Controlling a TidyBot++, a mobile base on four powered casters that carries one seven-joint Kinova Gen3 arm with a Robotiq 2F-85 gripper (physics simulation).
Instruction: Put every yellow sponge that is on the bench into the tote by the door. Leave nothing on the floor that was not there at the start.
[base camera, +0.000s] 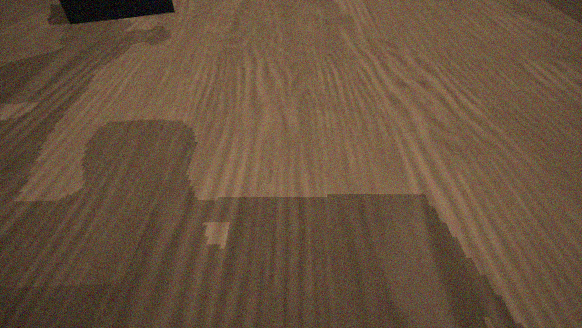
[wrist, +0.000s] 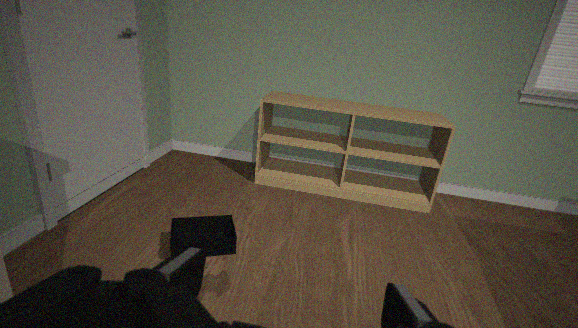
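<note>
A black box-shaped thing (base camera: 120, 9) (wrist: 205, 231), which looks like the tote, stands on the floor near the door (wrist: 82, 95). It shows at the top left edge in the base camera view and at the lower left in the wrist view; its inside is too dark to make out. My gripper (wrist: 292, 286) is open, its fingers wide apart with no object between them. It is above the floor, and its left finger overlaps the lower edge of the black box in the wrist view. No yellow sponge and no bench show in either view.
A low wooden shelf unit (wrist: 352, 116) with open compartments stands against the green wall, right of the black box. A window (wrist: 560, 62) is in the wall at the upper right. Dark shadows lie across the wooden floor (base camera: 310, 125) in the base camera view.
</note>
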